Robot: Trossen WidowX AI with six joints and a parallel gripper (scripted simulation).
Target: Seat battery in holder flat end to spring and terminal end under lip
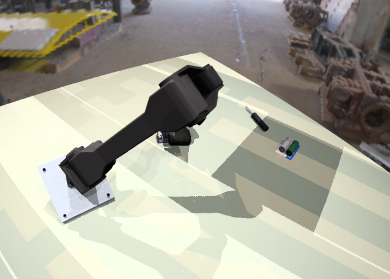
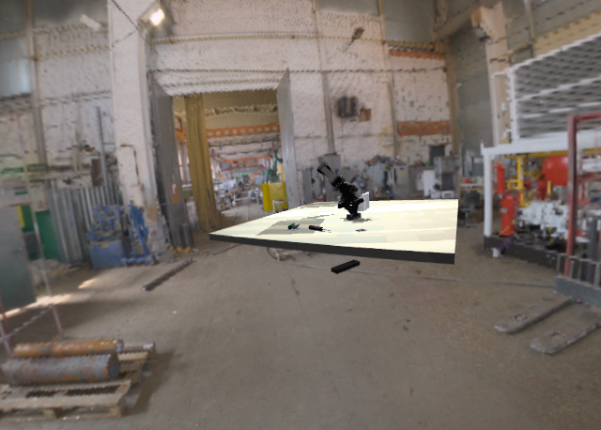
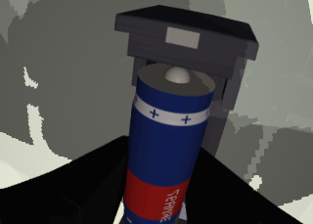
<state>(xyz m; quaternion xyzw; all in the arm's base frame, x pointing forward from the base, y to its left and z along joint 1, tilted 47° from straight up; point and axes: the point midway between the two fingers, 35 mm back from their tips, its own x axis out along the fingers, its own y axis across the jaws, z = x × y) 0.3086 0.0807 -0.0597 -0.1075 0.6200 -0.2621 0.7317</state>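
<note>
My gripper tip is now 1 cm below the battery. Round my gripper tip: black remote 30 cm ahead, 9 cm to the left, 20 cm below; then dark square 27 cm ahead, 17 cm to the left, 1 cm below; then black screwdriver 33 cm ahead, 3 cm to the right.
</note>
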